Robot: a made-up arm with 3 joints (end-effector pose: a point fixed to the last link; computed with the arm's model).
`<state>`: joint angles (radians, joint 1 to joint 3).
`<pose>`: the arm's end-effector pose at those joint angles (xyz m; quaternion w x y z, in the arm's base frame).
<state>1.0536 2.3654 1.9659</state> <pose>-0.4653 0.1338 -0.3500 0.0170 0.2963 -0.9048 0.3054</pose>
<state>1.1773 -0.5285 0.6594</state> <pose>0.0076 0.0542 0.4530 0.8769 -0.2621 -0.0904 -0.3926</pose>
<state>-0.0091 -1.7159 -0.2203</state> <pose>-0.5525 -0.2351 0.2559 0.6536 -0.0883 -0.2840 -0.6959</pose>
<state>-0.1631 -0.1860 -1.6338</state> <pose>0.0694 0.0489 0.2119 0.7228 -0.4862 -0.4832 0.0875</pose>
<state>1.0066 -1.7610 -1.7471</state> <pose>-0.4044 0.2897 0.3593 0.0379 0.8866 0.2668 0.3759</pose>
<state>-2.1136 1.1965 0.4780</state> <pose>-0.0511 0.1375 0.4837 0.3247 0.5823 -0.1875 0.7213</pose>
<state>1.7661 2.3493 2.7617</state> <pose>-0.4728 0.0484 -0.2033 0.3461 0.1661 -0.4827 0.7872</pose>
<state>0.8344 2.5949 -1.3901</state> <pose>-0.4913 0.4689 -0.2202 0.3971 0.2117 0.1447 0.8812</pose>
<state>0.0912 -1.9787 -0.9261</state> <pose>-0.5982 -0.0646 0.3022 0.4682 -0.4477 -0.2453 -0.7213</pose>
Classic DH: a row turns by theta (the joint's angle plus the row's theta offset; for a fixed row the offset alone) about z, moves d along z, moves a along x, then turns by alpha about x. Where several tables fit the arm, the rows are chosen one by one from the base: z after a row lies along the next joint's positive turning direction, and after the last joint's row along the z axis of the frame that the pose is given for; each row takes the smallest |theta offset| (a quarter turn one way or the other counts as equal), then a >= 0, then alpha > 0; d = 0 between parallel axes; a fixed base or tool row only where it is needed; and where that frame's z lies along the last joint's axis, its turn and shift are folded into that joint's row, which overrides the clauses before.
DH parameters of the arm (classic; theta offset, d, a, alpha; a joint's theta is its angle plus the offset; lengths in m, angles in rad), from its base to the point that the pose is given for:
base (fixed): 1.4844 0.0559 0.1378 -1.781
joint 1: 0.4051 0.2872 -0.0116 1.7164
joint 2: 0.9689 0.0287 -0.3695 1.5682
joint 3: 0.3122 0.2055 -0.1258 -1.8373
tool (fixed): -2.3349 0.0773 0 0

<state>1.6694 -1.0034 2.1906</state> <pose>-0.1839 0.2003 0.3735 0.8300 0.2934 -0.2024 -0.4290</pose>
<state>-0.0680 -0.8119 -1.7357</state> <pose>-0.0870 -0.0888 0.2628 0.6206 -0.6731 -0.3757 -0.1436</pose>
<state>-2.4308 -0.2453 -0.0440</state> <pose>0.2622 0.2374 -0.1414 0.3733 0.9214 -0.0014 0.1080</pose>
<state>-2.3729 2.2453 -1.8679</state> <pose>-0.5052 -0.0937 0.1330 0.3349 -0.3681 0.8652 0.0607</pose>
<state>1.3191 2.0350 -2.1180</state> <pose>-0.3184 0.2759 -0.3228 0.4557 -0.0343 -0.0637 0.8872</pose>
